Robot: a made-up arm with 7 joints. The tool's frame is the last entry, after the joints.
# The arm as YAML. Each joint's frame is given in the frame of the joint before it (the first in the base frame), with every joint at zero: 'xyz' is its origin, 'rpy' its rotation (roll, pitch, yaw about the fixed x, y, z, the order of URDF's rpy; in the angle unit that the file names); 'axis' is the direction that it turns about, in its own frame. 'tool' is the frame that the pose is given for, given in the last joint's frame.
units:
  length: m
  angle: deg
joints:
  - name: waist
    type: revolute
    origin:
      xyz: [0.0, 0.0, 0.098]
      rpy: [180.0, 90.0, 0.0]
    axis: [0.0, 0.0, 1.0]
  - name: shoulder
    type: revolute
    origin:
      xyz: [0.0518, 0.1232, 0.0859]
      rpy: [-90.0, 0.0, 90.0]
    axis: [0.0, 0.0, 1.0]
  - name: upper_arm
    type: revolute
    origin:
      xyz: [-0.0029, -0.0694, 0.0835]
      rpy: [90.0, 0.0, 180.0]
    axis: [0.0, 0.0, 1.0]
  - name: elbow
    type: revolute
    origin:
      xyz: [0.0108, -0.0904, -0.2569]
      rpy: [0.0, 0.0, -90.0]
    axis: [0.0, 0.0, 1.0]
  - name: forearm
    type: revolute
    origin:
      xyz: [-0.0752, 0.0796, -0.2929]
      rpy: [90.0, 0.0, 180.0]
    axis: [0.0, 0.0, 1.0]
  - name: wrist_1
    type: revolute
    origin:
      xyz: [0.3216, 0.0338, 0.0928]
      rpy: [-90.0, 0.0, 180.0]
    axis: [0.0, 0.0, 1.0]
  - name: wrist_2
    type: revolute
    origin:
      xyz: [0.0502, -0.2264, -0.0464]
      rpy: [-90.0, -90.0, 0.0]
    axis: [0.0, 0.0, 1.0]
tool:
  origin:
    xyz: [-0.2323, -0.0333, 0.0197]
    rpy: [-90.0, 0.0, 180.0]
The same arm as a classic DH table. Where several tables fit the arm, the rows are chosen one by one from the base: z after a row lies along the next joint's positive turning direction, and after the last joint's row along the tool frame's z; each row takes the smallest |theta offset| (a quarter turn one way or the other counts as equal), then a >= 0, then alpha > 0; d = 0 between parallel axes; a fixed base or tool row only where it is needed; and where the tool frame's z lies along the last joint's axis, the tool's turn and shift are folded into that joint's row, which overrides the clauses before.
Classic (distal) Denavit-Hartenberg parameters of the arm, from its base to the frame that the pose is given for. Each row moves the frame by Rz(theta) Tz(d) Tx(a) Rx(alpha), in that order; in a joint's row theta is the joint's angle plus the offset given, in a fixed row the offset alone. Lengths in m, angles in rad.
base (fixed): d 0.098; theta0 -1.5708; a 0; alpha 1.5708
waist: d 0.0859; theta0 0; a 0.1232; alpha -1.5708
shoulder: d 0.0317; theta0 0; a -0.0029; alpha -1.5708
upper_arm: d 0; theta0 -1.4519; a -0.091; alpha 0
elbow: d -0.6192; theta0 -0.1189; a 0.0752; alpha 1.5708
forearm: d 0.1724; theta0 0; a 0.3216; alpha 1.5708
wrist_1: d -0.0802; theta0 0; a -0.0502; alpha 1.5708
wrist_2: d -0.2067; theta0 -1.5708; a 0.2323; alpha -1.5708
tool (fixed): d 0.0333; theta0 0; a 0; alpha 0

